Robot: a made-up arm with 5 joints.
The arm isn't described. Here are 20 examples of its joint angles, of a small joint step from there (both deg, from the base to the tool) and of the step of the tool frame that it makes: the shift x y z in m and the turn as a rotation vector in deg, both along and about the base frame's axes.
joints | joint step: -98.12 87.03 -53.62 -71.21 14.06 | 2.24 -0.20 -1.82 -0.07 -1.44
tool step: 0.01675 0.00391 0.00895 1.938 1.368 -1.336
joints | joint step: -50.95 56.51 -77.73 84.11 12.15 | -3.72 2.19 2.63 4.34 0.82
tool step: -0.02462 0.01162 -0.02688 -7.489 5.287 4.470
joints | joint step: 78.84 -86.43 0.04 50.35 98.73 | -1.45 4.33 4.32 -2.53 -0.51
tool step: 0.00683 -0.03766 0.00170 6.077 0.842 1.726
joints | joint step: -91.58 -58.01 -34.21 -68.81 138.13 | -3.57 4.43 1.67 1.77 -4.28
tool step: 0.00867 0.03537 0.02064 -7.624 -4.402 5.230
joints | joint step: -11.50 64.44 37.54 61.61 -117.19 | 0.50 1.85 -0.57 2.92 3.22
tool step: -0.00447 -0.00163 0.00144 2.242 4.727 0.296
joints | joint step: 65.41 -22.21 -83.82 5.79 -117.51 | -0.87 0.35 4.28 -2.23 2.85
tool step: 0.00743 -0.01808 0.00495 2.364 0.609 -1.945
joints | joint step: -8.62 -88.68 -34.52 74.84 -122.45 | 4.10 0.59 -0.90 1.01 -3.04
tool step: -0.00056 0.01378 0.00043 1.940 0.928 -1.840
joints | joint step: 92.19 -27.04 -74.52 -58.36 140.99 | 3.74 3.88 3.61 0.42 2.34
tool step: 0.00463 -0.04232 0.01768 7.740 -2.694 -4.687
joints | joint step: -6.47 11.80 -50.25 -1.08 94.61 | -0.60 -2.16 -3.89 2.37 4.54
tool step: -0.02404 0.00041 0.02173 -2.950 -4.054 -2.401
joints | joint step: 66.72 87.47 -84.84 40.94 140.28 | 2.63 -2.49 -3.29 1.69 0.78
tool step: -0.01771 -0.01265 0.03160 -4.012 -0.988 -2.112
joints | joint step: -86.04 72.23 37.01 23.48 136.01 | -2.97 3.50 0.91 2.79 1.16
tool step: -0.00502 -0.02143 0.00213 -7.158 1.150 3.768
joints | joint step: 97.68 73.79 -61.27 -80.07 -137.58 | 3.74 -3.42 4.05 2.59 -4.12
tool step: -0.02836 0.00077 0.00641 2.895 -2.190 0.024
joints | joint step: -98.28 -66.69 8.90 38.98 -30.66 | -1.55 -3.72 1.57 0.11 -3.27
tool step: 0.00057 -0.01433 -0.00286 1.530 3.359 2.659
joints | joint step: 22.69 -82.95 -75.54 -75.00 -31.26 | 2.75 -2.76 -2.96 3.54 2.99
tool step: 0.00248 0.01838 -0.02831 0.694 -2.697 -0.313
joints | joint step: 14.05 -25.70 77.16 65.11 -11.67 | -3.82 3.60 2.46 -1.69 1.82
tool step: -0.01028 0.00731 -0.00728 1.776 4.089 5.414
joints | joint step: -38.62 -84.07 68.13 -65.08 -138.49 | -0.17 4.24 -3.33 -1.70 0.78
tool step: 0.00349 0.00303 0.00935 0.403 -0.689 -0.601
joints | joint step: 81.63 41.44 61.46 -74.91 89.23 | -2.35 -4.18 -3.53 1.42 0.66
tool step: 0.01283 -0.01986 0.01597 -6.303 -0.452 2.625
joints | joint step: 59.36 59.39 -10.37 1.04 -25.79 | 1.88 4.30 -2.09 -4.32 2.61
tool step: -0.01079 -0.00670 -0.01565 -2.681 0.442 0.090
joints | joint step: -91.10 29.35 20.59 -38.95 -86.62 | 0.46 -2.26 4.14 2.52 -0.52
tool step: 0.00307 -0.01132 -0.00605 -4.407 0.440 -0.578
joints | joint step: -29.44 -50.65 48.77 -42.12 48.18 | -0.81 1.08 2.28 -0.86 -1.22
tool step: 0.00360 0.00505 -0.01212 -0.467 2.614 1.638
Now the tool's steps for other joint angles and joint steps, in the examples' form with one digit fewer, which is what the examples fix.
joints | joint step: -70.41 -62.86 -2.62 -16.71 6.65 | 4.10 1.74 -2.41 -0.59 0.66
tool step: -0.0011 0.0006 0.0051 1.14 -0.54 -4.75
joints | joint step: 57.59 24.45 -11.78 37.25 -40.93 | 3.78 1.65 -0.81 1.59 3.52
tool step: -0.0214 -0.0138 -0.0083 0.97 3.14 -1.04
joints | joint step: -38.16 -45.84 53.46 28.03 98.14 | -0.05 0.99 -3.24 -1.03 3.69
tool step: 0.0046 0.0038 0.0133 -0.38 -4.47 2.11
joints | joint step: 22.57 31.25 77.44 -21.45 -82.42 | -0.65 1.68 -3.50 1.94 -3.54
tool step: 0.0090 -0.0023 -0.0054 0.20 0.05 -2.89
